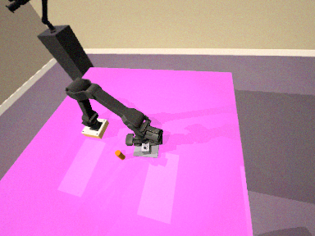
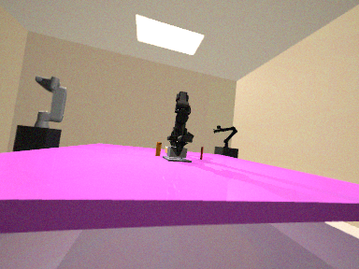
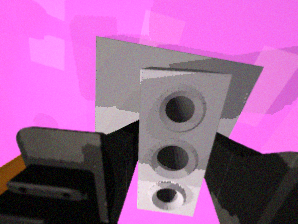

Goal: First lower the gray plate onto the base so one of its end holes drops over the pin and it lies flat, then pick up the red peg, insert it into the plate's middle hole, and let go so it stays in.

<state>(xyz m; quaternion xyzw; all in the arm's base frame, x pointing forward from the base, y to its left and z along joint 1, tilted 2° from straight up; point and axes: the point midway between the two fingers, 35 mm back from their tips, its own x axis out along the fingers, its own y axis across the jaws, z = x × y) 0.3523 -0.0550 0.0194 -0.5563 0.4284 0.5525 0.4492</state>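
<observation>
The gray plate is 3 cm above my gripper tip. Round my gripper tip: gray base (2 cm below, 1 cm to the left, 1 cm behind); then red peg (18 cm to the left, 12 cm behind, 2 cm above); then orange cylinder (12 cm behind, 9 cm to the right, 2 cm above).
</observation>
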